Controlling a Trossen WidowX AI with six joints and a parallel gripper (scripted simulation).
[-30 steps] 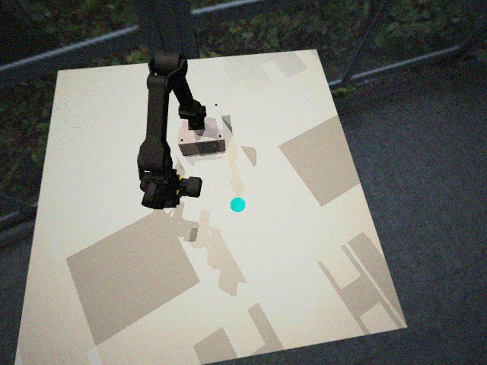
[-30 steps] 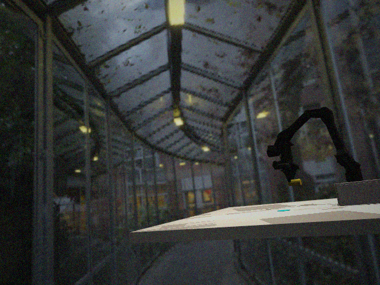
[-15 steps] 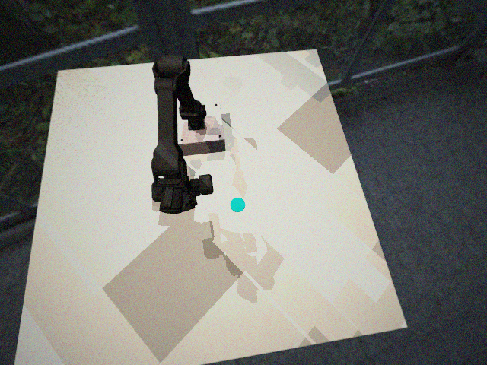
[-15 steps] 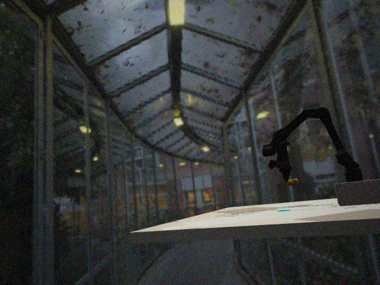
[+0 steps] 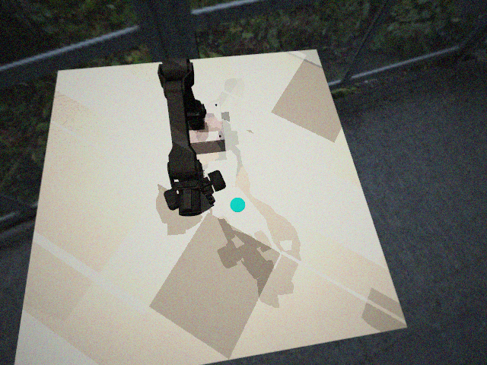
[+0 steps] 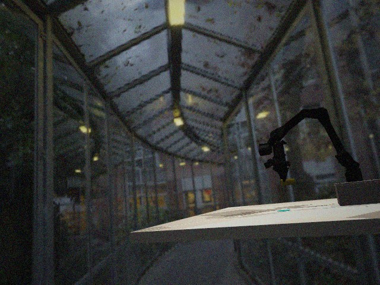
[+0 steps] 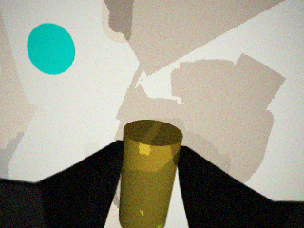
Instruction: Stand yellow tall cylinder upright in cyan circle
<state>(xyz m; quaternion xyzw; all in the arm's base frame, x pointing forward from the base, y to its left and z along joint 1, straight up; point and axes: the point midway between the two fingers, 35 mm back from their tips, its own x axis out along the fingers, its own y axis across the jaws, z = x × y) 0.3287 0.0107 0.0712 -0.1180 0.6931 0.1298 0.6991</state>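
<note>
Now: gripper tip 20 mm past the yellow tall cylinder and 10 mm to the left of it. The rest, counted from my gripper tip: cyan circle: 140 mm below, 130 mm to the left.
</note>
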